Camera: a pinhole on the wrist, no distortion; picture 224 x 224 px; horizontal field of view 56.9 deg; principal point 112.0 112.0 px. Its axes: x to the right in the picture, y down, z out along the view. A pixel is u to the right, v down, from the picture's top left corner.
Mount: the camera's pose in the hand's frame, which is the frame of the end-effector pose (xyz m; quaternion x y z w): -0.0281 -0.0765 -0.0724 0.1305 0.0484 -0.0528 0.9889
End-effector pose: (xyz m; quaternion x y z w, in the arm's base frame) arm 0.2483 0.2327 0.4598 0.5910 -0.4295 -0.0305 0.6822
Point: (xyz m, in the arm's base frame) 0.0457 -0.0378 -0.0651
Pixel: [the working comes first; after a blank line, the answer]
In the camera's frame: -0.2539 -0.2489 0.4993

7 9
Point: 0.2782 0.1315 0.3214
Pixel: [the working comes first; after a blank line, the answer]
In the camera's frame: 0.0182 -0.0407 0.1606

135 60
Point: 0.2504 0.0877 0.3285
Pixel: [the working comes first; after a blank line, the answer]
In the camera's frame: 0.0224 -0.0210 0.2089

134 91
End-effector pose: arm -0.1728 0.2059 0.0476 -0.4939 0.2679 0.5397 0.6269
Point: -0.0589 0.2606 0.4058
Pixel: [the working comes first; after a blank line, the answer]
In the camera's frame: -0.2384 -0.1150 0.2441

outside the picture
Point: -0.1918 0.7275 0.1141
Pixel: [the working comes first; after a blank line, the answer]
In the camera's frame: 0.1120 0.2007 0.5576

154 186
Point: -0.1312 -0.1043 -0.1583
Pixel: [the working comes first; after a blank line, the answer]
In the camera's frame: 0.1101 0.0585 -0.3082

behind the camera
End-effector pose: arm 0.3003 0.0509 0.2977 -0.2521 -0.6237 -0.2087 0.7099
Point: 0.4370 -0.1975 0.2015
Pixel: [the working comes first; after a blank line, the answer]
In the camera's frame: -0.0288 -0.0809 -0.1869

behind the camera
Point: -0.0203 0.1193 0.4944
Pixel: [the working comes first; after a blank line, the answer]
In the camera's frame: 0.1449 0.0368 0.4058

186 131
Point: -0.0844 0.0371 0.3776
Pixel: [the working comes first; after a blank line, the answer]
In the camera's frame: 0.0301 -0.0696 0.4083

127 77
